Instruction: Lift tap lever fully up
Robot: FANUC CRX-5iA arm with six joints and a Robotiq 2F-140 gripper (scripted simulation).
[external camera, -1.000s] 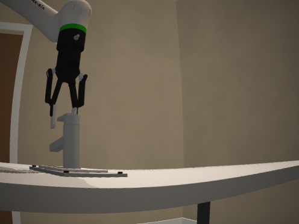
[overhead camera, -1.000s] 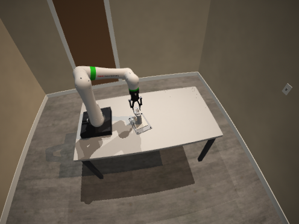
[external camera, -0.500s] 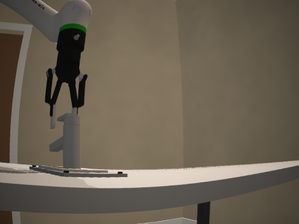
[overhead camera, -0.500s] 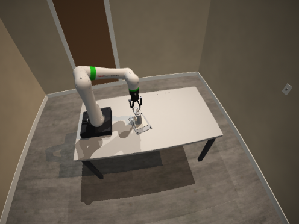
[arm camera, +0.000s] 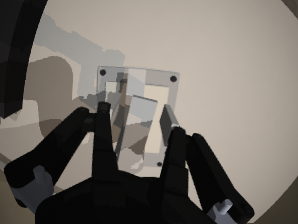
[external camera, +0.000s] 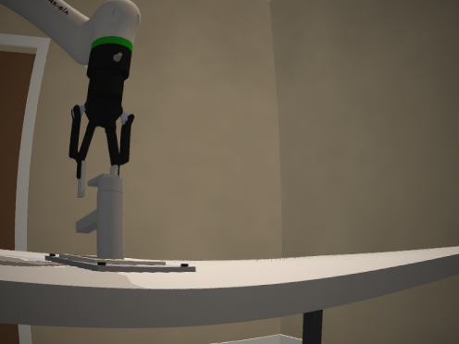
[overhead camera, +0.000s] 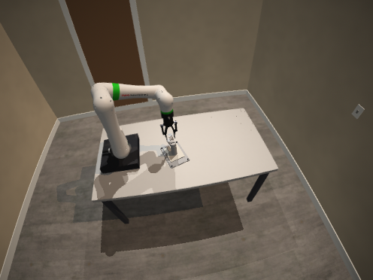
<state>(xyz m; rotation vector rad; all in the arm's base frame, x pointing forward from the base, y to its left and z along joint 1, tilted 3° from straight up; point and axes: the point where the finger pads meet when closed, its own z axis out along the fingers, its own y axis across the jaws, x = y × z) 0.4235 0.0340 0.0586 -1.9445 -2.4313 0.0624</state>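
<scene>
Right now my hand is 30 mm to the left of the tap lever and 10 mm short of it. The rest, counted from my hand: square metal base plate: 140 mm below, 80 mm to the right, 20 mm ahead; tap: 50 mm to the right, 50 mm below, 10 mm ahead.
</scene>
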